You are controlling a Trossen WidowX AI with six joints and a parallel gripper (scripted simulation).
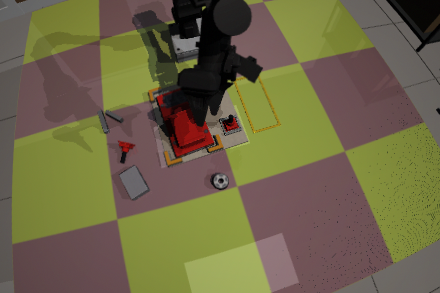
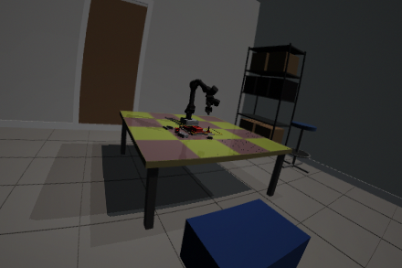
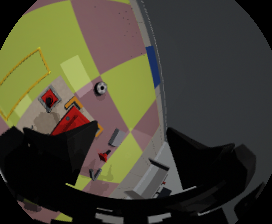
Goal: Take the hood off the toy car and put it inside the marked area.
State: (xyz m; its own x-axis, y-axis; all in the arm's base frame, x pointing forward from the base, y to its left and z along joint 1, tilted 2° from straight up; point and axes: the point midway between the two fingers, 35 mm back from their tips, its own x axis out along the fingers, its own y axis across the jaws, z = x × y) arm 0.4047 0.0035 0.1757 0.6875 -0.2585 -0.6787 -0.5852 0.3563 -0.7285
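The hood lies 170 mm below my gripper tip, 70 mm behind it and 50 mm to the right of it.
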